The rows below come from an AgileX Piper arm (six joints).
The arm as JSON. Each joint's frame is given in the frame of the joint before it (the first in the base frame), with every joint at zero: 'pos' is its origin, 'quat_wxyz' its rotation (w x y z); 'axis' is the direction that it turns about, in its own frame. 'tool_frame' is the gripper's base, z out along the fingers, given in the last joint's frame.
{
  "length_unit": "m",
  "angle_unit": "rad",
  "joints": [
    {
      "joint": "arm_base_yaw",
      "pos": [
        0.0,
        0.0,
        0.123
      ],
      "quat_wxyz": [
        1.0,
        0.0,
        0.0,
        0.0
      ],
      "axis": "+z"
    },
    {
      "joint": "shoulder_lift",
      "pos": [
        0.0,
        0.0,
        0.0
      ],
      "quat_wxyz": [
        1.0,
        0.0,
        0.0,
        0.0
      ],
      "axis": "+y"
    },
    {
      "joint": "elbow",
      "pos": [
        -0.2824,
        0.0,
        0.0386
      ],
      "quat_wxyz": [
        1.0,
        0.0,
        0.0,
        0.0
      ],
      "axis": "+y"
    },
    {
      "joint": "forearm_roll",
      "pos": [
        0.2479,
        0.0,
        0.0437
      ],
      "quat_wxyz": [
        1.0,
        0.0,
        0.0,
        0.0
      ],
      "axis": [
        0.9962,
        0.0,
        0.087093
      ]
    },
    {
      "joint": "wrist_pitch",
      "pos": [
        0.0,
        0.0,
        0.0
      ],
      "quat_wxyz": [
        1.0,
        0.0,
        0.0,
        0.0
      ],
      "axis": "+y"
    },
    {
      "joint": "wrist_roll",
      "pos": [
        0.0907,
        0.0,
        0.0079
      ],
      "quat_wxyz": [
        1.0,
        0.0,
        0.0,
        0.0
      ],
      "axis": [
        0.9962,
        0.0,
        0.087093
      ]
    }
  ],
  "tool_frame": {
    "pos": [
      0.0,
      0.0,
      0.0
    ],
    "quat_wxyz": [
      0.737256,
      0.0,
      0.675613,
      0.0
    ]
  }
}
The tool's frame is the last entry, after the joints.
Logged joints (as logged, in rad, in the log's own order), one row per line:
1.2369, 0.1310, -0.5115, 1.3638, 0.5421, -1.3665
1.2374, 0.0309, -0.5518, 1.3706, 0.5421, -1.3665
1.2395, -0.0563, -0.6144, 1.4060, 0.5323, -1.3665
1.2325, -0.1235, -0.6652, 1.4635, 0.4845, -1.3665
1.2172, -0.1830, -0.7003, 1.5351, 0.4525, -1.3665
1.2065, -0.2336, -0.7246, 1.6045, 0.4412, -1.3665
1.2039, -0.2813, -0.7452, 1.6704, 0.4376, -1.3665
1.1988, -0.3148, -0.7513, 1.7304, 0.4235, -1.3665
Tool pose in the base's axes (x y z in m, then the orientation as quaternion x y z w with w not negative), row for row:
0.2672, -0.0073, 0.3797, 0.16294, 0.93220, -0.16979, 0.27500
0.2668, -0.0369, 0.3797, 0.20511, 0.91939, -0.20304, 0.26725
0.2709, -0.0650, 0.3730, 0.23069, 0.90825, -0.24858, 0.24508
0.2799, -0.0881, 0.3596, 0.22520, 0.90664, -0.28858, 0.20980
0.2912, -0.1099, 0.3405, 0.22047, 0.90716, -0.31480, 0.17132
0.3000, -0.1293, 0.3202, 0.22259, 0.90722, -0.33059, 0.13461
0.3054, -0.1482, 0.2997, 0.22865, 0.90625, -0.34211, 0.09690
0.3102, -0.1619, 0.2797, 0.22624, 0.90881, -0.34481, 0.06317
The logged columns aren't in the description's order. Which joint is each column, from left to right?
Columns, left to right: wrist_pitch, arm_base_yaw, forearm_roll, shoulder_lift, wrist_roll, elbow.
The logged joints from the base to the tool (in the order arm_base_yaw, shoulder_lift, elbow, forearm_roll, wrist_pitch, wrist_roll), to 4 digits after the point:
0.1310, 1.3638, -1.3665, -0.5115, 1.2369, 0.5421
0.0309, 1.3706, -1.3665, -0.5518, 1.2374, 0.5421
-0.0563, 1.4060, -1.3665, -0.6144, 1.2395, 0.5323
-0.1235, 1.4635, -1.3665, -0.6652, 1.2325, 0.4845
-0.1830, 1.5351, -1.3665, -0.7003, 1.2172, 0.4525
-0.2336, 1.6045, -1.3665, -0.7246, 1.2065, 0.4412
-0.2813, 1.6704, -1.3665, -0.7452, 1.2039, 0.4376
-0.3148, 1.7304, -1.3665, -0.7513, 1.1988, 0.4235

